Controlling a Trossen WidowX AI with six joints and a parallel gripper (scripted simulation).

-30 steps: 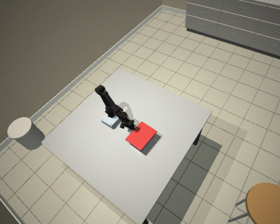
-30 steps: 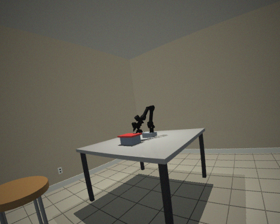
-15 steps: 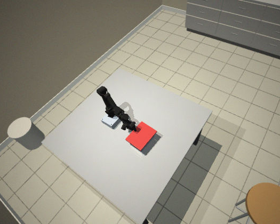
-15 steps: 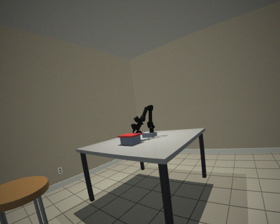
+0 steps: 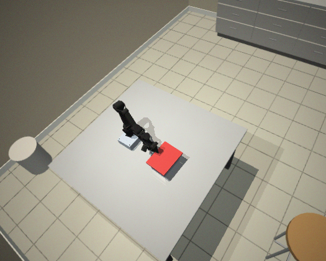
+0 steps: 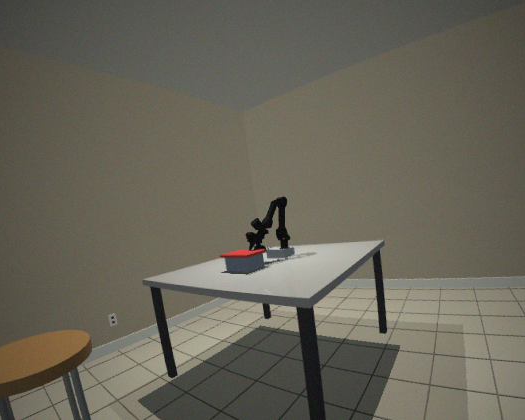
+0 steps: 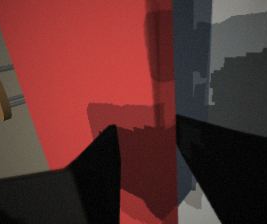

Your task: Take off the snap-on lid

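The red lid lies 7 cm ahead of my gripper tip, 2 cm to the right of it and 1 cm above it. From my gripper tip the other things lie so: storage box 7 cm ahead, 4 cm below, 2 cm to the right.
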